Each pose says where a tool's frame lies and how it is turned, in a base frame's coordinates. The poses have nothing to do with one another.
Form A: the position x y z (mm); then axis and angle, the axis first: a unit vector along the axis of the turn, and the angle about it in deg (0 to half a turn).
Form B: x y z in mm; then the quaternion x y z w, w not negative. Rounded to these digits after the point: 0 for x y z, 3 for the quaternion.
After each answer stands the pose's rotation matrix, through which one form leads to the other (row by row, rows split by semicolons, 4 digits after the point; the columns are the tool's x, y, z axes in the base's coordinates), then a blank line. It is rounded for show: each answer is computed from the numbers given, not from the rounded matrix.
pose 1, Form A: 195 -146 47 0.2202 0.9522 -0.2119 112.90
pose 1, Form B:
195 -146 47 0.184 0.794 -0.177 0.553
-0.3218 0.4864 0.8123; 0.0961 0.8703 -0.4831; -0.9419 -0.0774 -0.3268

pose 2, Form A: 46 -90 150 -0.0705 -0.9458 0.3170 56.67
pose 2, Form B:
46 -90 150 -0.033 -0.449 0.150 0.880
0.5517 -0.2348 -0.8003; 0.2949 0.9525 -0.0762; 0.7802 -0.1940 0.5947

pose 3, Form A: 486 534 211 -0.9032 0.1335 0.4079 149.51
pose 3, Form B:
486 534 211 -0.871 0.129 0.394 0.263
0.6571 -0.4315 -0.6182; -0.0175 -0.8285 0.5597; -0.7536 -0.3569 -0.5520

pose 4, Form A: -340 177 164 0.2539 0.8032 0.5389 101.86
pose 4, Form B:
-340 177 164 0.197 0.624 0.418 0.630
-0.1278 -0.2816 0.9510; 0.7732 0.5722 0.2733; -0.6211 0.7703 0.1446

